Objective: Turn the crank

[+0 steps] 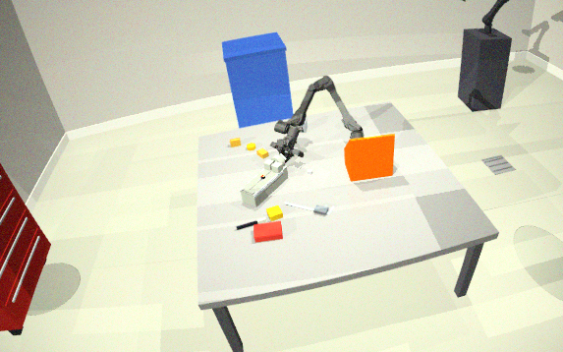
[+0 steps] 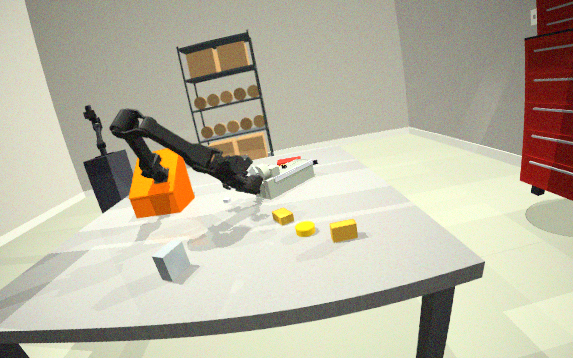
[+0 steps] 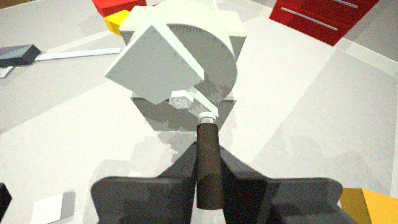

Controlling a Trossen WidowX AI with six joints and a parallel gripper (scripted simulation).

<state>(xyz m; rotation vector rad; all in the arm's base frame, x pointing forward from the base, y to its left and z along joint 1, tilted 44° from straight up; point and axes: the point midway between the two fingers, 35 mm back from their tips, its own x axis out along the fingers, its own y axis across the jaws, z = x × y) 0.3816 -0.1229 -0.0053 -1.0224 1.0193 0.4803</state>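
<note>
Now: the dark brown crank handle 1 cm behind my gripper tip, 1 cm to the right of it and 3 cm above it. Round my gripper tip: yellow block (6 cm ahead, 34 cm to the left, 3 cm below); then grey cube (16 cm behind, 39 cm to the right, 1 cm below); then red pointer (9 cm ahead, 14 cm to the left, 4 cm above).
</note>
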